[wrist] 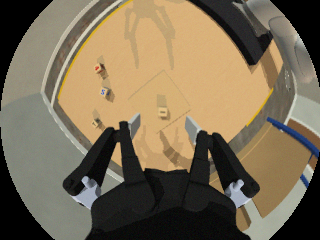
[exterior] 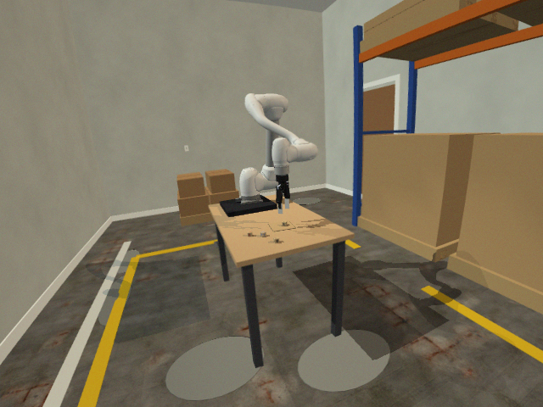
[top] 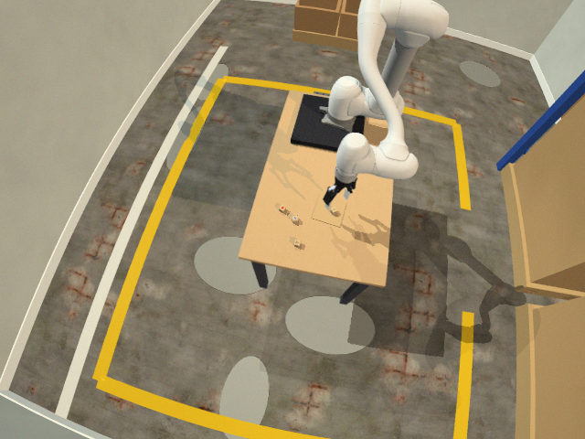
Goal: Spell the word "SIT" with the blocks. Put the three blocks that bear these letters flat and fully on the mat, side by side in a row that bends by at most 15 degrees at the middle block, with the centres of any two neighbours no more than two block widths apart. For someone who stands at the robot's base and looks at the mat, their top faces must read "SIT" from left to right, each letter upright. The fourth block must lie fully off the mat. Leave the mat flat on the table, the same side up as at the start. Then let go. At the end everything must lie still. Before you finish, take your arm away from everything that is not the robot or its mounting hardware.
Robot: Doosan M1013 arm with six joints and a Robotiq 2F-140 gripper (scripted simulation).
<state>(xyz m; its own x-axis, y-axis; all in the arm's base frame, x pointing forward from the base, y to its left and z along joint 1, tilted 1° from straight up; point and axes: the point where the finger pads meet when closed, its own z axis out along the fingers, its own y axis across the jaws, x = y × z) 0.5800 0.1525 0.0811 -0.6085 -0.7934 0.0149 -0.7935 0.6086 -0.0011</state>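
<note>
Now: the tan mat 20 mm to the right of my hand and 120 mm below it. From my hand the other things lie so: tan block: 220 mm ahead, 100 mm to the right, 110 mm below.
</note>
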